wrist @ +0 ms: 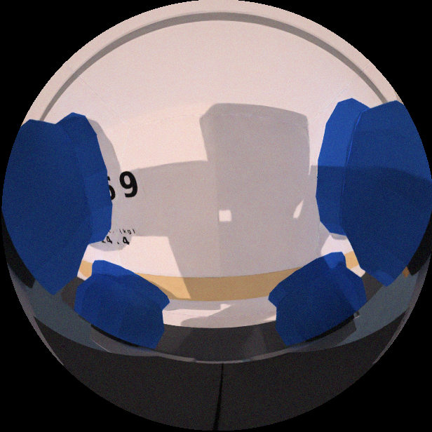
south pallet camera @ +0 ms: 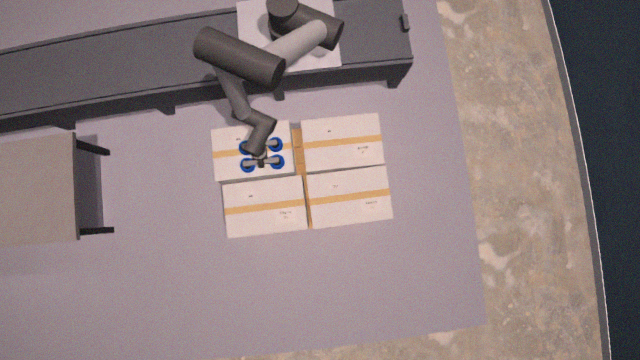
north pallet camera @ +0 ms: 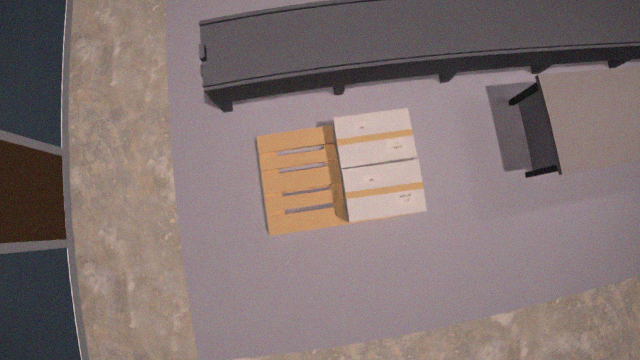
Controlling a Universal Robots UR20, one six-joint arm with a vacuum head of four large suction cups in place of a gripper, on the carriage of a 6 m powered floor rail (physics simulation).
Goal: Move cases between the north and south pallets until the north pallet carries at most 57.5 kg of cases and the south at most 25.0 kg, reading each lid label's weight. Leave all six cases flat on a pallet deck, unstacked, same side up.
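Pixels of known places: arm's base, origin of its link: [south pallet camera: 287, 32].
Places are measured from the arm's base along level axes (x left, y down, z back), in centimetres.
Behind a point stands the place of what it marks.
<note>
My gripper [south pallet camera: 261, 154] @[x -27.9, y 14.6, z -84.2 cm] [wrist: 217, 250], a head of four blue suction cups, is shut on a white case [south pallet camera: 225, 167] @[x -54.6, y 13.1, z -89.4 cm] [wrist: 165, 135] with a tan tape band. It holds this case flat, slightly above the rear left part of the south pallet [south pallet camera: 298, 150] @[x -3.0, y 44.9, z -77.4 cm]. In the wrist view a cup partly hides its label, where "69" and a weight ending in "4.4" show. Three cases, rear right [south pallet camera: 342, 155] @[x 29.2, y 17.9, z -89.9 cm], front left [south pallet camera: 260, 225] @[x -33.8, y 13.7, z -132.8 cm] and front right [south pallet camera: 350, 212] @[x 29.6, y 14.7, z -131.0 cm], lie flat on the south pallet. The north pallet [north pallet camera: 295, 180] @[x -546.5, y 42.6, z -100.2 cm] bears two flat cases [north pallet camera: 375, 155] @[x -485.3, y 18.1, z -93.7 cm] [north pallet camera: 380, 205] @[x -487.9, y 17.2, z -130.0 cm] on its right half. Their weights are too small to read.
Bare slats show on the north pallet's left half. The dark floor rail [north pallet camera: 325, 45] [south pallet camera: 125, 75] runs behind both pallets, with the arm's pale carriage [south pallet camera: 320, 60] @[x 20.9, y 0.1, z -24.2 cm] on it behind the south pallet. A beige-topped table [north pallet camera: 595, 120] @[x -303.5, y 4.0, z -92.3 cm] [south pallet camera: 40, 190] @[x -195.3, y 4.0, z -90.8 cm] stands between the pallets.
</note>
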